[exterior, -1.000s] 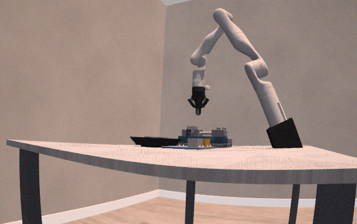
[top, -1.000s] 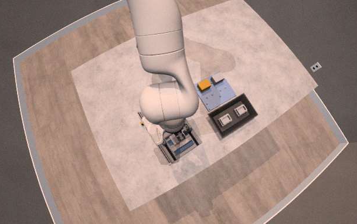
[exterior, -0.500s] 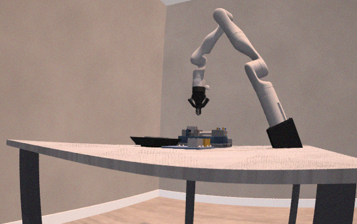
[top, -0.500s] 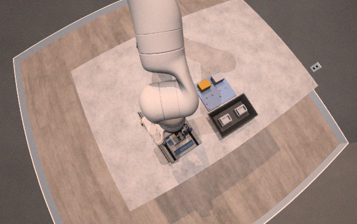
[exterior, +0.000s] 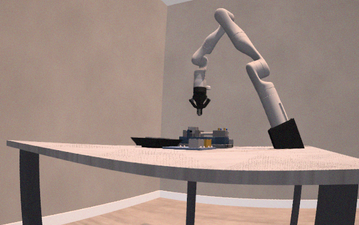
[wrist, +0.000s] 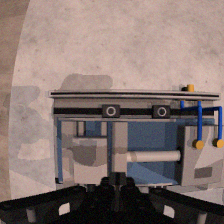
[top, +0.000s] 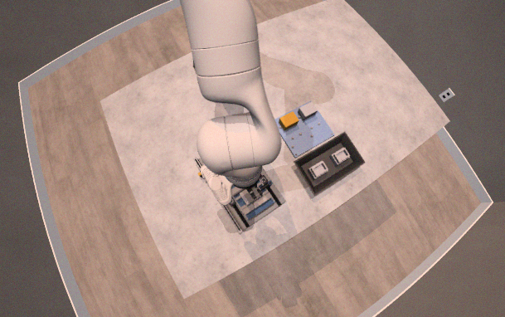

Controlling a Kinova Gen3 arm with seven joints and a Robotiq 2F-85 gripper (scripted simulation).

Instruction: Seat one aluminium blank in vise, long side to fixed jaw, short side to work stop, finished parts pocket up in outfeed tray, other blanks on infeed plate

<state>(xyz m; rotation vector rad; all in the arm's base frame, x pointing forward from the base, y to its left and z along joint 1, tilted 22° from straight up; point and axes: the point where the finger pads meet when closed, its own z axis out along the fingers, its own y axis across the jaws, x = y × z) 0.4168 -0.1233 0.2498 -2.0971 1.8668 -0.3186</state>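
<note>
The aluminium blank is 30 mm ahead of my hand and 100 mm below it. Also, from my hand: blue vise base (30 mm behind, 10 mm to the right, 160 mm below); then brass blank (160 mm behind, 250 mm to the left, 170 mm below).
</note>
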